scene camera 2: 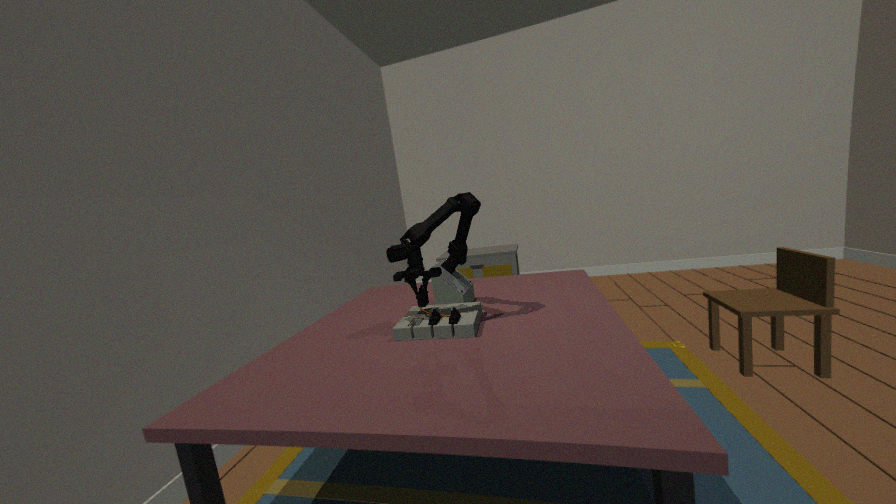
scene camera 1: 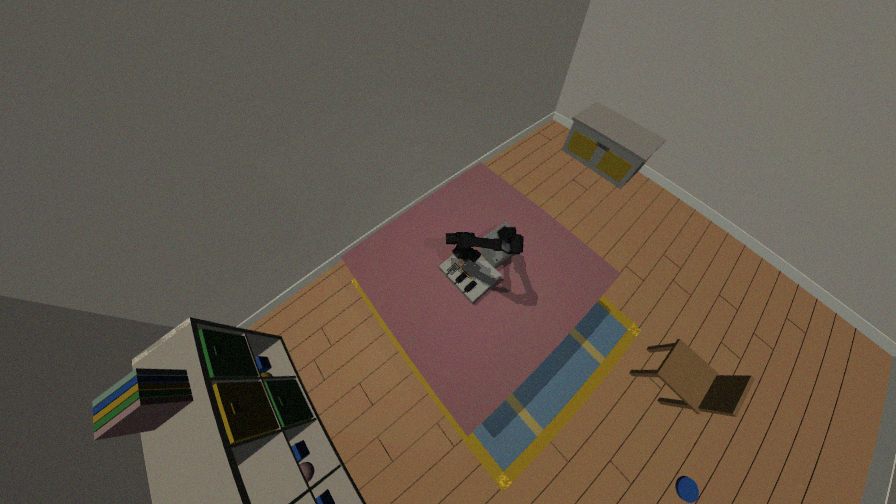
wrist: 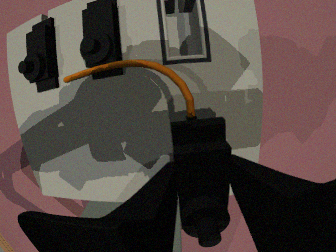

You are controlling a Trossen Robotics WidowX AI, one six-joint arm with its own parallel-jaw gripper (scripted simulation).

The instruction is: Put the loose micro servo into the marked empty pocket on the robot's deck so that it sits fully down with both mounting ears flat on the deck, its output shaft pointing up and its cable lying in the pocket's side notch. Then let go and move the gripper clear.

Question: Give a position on a black micro servo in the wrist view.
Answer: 203, 159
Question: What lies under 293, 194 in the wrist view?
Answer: My gripper.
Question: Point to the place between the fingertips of my gripper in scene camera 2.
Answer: At 421, 294
